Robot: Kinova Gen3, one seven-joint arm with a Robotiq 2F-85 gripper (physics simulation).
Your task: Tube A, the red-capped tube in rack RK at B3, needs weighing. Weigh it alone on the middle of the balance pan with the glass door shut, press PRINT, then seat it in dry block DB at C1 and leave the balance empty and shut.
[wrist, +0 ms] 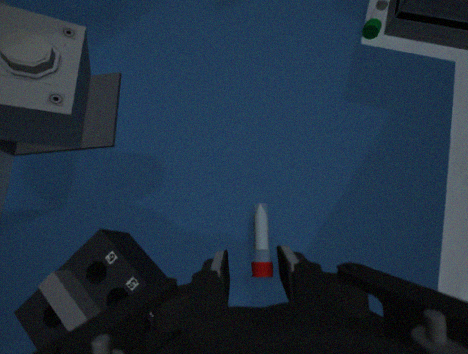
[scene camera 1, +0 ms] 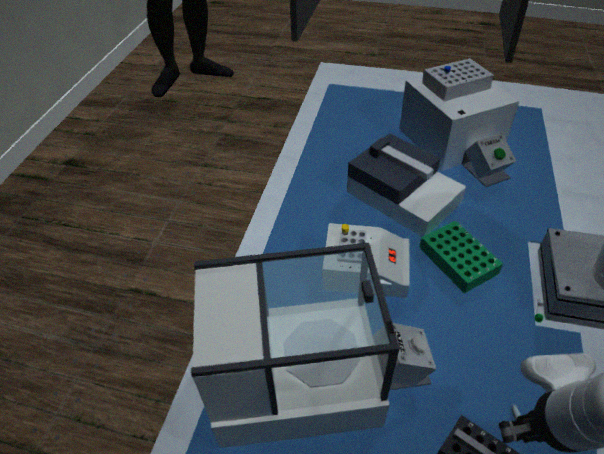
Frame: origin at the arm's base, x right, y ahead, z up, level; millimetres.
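Seen in the pictures: gripper, fingertip midpoint: (wrist: 253, 262) (scene camera 1: 517, 431).
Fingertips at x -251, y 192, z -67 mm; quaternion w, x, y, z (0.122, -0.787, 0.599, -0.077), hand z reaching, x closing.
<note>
Offsets run from my fingertips to a thing's middle. "spot": to the spot under its first point.
The red-capped tube {dx +16, dy -3, dz +3 mm} (wrist: 261, 235) lies on its side on the blue mat, its cap toward the gripper; its pale tip {spot: dx +27, dy +2, dz +8 mm} (scene camera 1: 515, 411) also shows in the scene view. My gripper (scene camera 1: 505, 431) (wrist: 253, 262) is partly open and empty. In the wrist view its fingertips stand on either side of the cap, apart from it; the height gap is hard to judge. The glass-walled balance {spot: dx +39, dy +409, dz +202 mm} (scene camera 1: 229, 305) stands at the lower left, its pan (scene camera 1: 320, 352) bare. I cannot tell whether its door is shut. The PRINT button box {dx +58, dy +291, dz +109 mm} (scene camera 1: 419, 367) (wrist: 37, 85) stands beside it.
A dark holed block {spot: dx -19, dy +89, dz +33 mm} (scene camera 1: 462, 429) (wrist: 102, 250) stands near the gripper. Farther back are a green rack {dx +322, dy +61, dz +13 mm} (scene camera 1: 462, 287), a white unit with red display {dx +280, dy +234, dz +32 mm} (scene camera 1: 400, 270) and a yellow-capped tube, a dark-lidded device {dx +489, dy +161, dz +49 mm} (scene camera 1: 380, 175) and a white box {dx +672, dy +21, dz +83 mm} (scene camera 1: 425, 120). A grey plinth (scene camera 1: 570, 270) stands right.
</note>
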